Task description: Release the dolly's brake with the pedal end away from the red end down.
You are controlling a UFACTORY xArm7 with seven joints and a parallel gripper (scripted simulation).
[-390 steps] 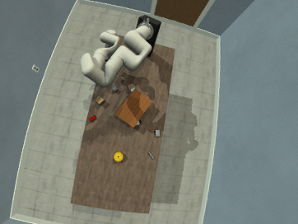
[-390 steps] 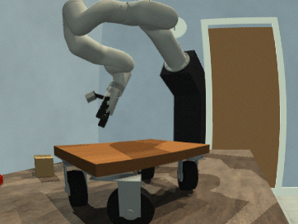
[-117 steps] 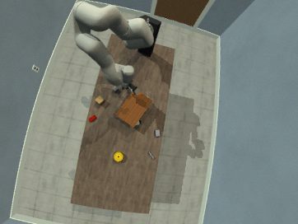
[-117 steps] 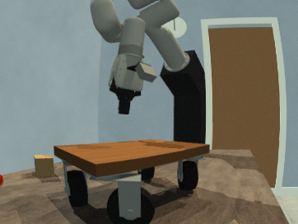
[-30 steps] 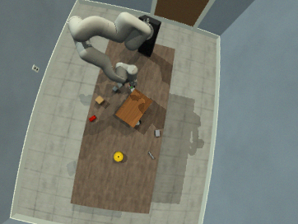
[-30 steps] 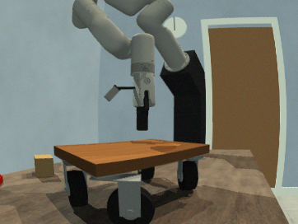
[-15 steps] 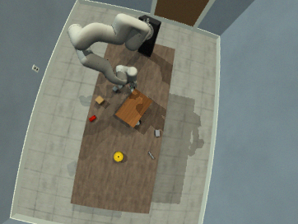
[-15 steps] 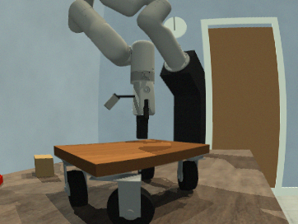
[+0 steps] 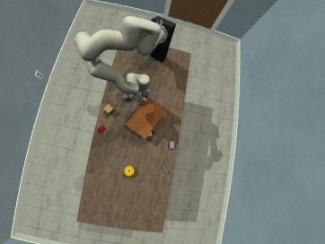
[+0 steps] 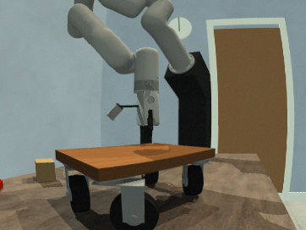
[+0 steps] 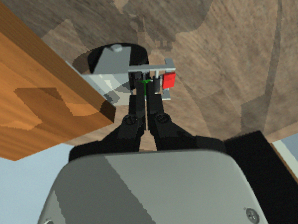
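Right now the brake pedal is 40 mm below my hand, 10 mm to the right of it and 10 mm behind it. Round my hand: grey cube: 160 mm to the right, 100 mm below, 20 mm ahead; red block: 330 mm to the right, 330 mm ahead, 110 mm below; tan cube: 280 mm to the right, 160 mm ahead, 90 mm below.
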